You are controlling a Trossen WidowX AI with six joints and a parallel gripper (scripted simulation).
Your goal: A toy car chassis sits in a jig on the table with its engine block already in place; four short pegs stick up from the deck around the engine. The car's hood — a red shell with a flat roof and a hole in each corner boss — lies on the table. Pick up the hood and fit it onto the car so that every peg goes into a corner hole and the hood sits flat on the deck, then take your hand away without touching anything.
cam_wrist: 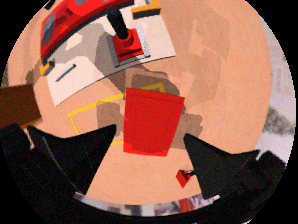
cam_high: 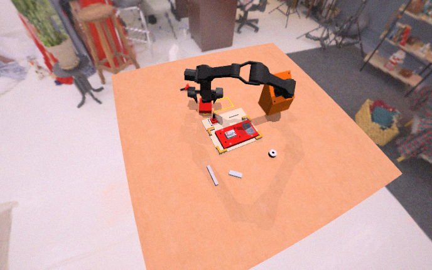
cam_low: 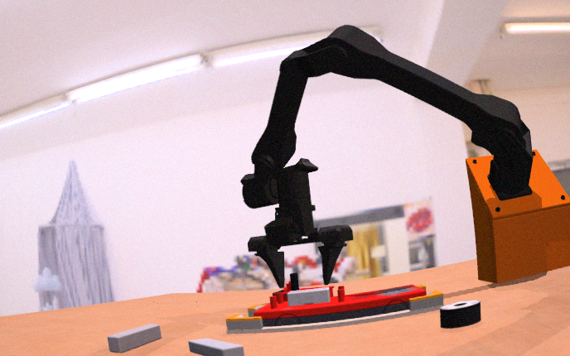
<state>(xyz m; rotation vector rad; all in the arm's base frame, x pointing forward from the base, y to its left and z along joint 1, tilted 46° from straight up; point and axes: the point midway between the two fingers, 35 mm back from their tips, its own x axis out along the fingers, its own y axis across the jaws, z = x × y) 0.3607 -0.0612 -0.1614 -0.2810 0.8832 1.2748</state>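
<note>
The red hood is 20 mm below my gripper tip. From my gripper tip the other things lie so: grey engine block 30 mm behind, 250 mm to the left, 10 mm below; then black wheel 180 mm behind, 420 mm to the left, 20 mm below.
</note>
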